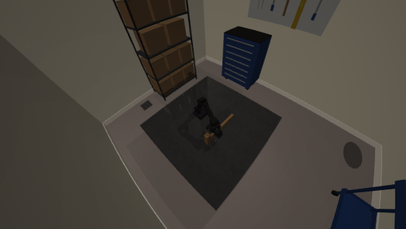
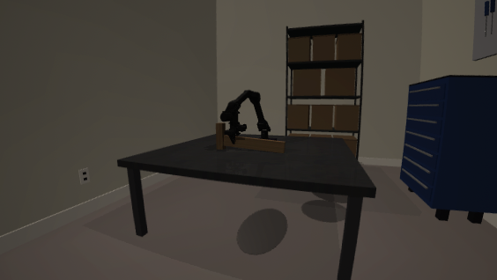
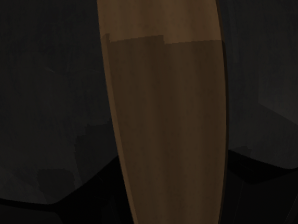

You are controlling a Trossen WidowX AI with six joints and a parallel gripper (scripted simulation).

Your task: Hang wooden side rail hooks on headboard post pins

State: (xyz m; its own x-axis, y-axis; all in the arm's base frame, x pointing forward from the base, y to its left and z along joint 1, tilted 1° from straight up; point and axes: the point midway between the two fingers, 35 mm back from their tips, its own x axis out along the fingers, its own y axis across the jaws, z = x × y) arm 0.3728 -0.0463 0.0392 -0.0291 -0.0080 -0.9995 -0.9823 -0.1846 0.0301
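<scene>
Right now my gripper tip is 20 mm short of the headboard post, 100 mm to the left of it and 50 mm below it.
</scene>
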